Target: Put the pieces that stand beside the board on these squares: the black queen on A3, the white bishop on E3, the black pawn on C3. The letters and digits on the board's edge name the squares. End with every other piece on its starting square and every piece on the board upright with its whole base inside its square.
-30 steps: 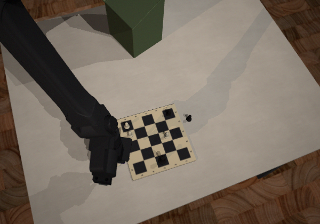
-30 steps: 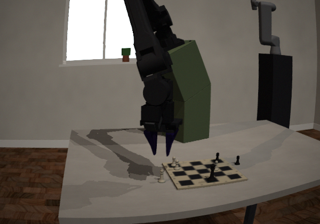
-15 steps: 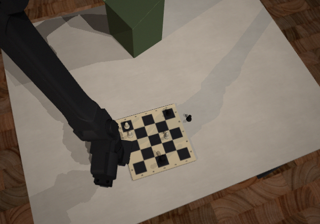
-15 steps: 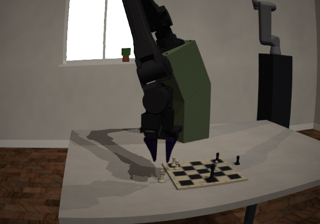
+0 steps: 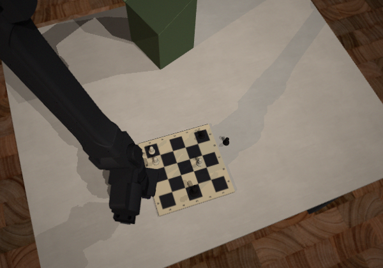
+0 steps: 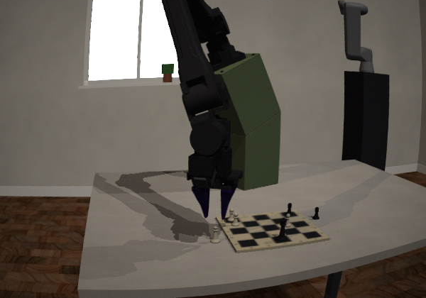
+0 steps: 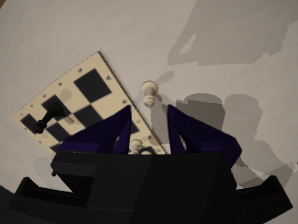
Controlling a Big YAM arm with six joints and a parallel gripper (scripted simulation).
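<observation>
Right now my hand is 10 mm past the white bishop and 50 mm above it. From my hand the other things lie so: black queen (40 mm ahead, 140 mm to the left, 40 mm below); chessboard (30 mm behind, 140 mm to the left, 60 mm below).
</observation>
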